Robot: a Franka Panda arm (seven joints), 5 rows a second.
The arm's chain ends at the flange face. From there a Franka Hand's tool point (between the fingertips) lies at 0.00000 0.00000 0.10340 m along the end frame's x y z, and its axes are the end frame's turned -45 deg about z.
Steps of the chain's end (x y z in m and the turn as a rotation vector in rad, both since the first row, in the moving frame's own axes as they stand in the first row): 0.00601, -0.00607, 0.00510, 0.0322, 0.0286, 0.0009; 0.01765, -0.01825, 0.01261, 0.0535, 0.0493, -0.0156; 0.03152, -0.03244, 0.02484, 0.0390, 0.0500, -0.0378
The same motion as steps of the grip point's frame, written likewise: 0.01299, -0.00030, 0.00500, 0.0025, 0.0430, 0.0009; 0.03289, -0.00079, 0.01234, 0.0030, 0.0727, -0.0156; 0.05174, 0.00003, 0.02463, -0.0078, 0.0629, -0.0378
